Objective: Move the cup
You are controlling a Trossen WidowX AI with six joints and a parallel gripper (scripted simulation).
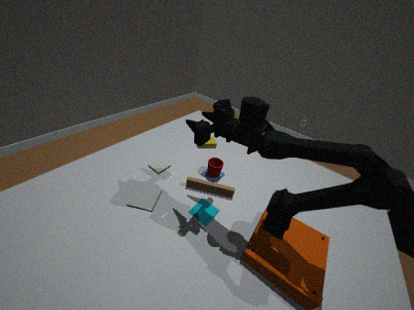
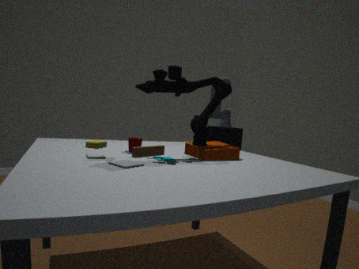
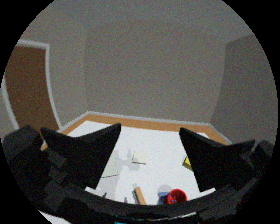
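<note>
Right now my gripper tip is 5 cm past the red cup, 14 cm to the left of it and 30 cm above it. The rest, counted from my gripper tip: cyan pad (14 cm behind, 6 cm to the left, 34 cm below); blue-grey pad (5 cm behind, 14 cm to the right, 34 cm below); wooden block (9 cm behind, 4 cm to the right, 32 cm below).
</note>
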